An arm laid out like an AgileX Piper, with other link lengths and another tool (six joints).
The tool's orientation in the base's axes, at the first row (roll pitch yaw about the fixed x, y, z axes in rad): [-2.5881, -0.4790, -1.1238]
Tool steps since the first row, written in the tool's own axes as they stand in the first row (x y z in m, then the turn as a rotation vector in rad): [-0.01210, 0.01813, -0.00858, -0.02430, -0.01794, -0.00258]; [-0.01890, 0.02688, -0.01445, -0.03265, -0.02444, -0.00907]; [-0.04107, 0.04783, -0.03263, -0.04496, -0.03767, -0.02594]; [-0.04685, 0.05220, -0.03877, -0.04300, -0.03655, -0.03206]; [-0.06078, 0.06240, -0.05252, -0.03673, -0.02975, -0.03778]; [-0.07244, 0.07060, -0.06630, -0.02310, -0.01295, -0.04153]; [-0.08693, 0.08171, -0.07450, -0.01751, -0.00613, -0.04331]
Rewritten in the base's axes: [-0.02217, 0.00014, -0.00756, 0.00090, 0.03029, -0.00088]; [-0.03435, 0.00119, -0.01034, -0.00217, 0.04160, 0.00320]; [-0.06843, 0.00895, -0.01661, -0.00899, 0.06134, 0.01643]; [-0.07750, 0.01179, -0.01667, -0.01292, 0.05989, 0.02144]; [-0.09845, 0.01870, -0.01747, -0.01870, 0.05161, 0.02547]; [-0.11722, 0.02496, -0.01627, -0.02701, 0.03132, 0.02675]; [-0.13541, 0.03108, -0.02194, -0.03053, 0.02308, 0.02749]
